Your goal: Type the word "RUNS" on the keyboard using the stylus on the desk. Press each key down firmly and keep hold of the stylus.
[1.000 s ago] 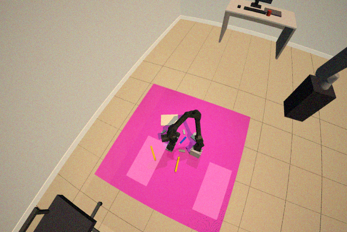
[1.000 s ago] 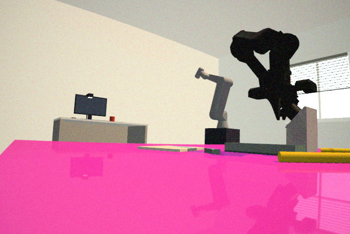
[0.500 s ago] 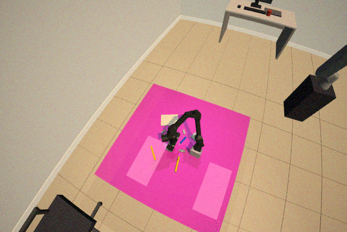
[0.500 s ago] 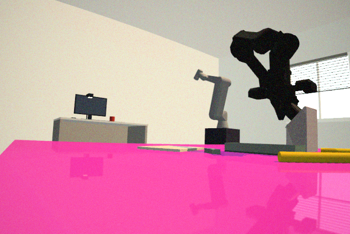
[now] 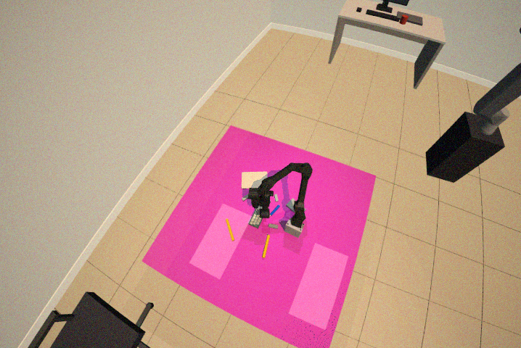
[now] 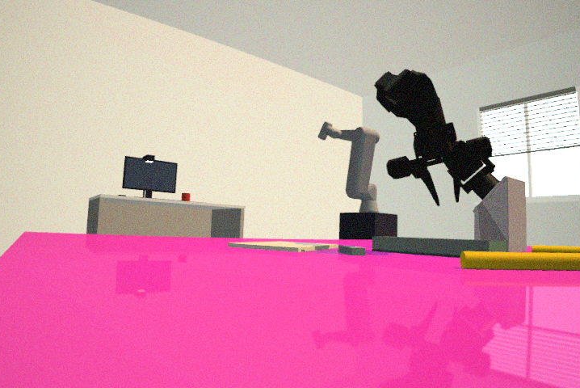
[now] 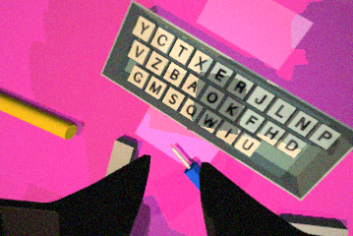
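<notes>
Now: gripper tip 8 cm above the blue stylus, 4 cm past it and 3 cm to the left of it. Also, from my gripper tip: yellow rod 20 cm to the left, 8 cm below, 8 cm behind; stylus tip 8 cm below, 3 cm behind; grey block 15 cm to the right, 8 cm below, 4 cm behind.
</notes>
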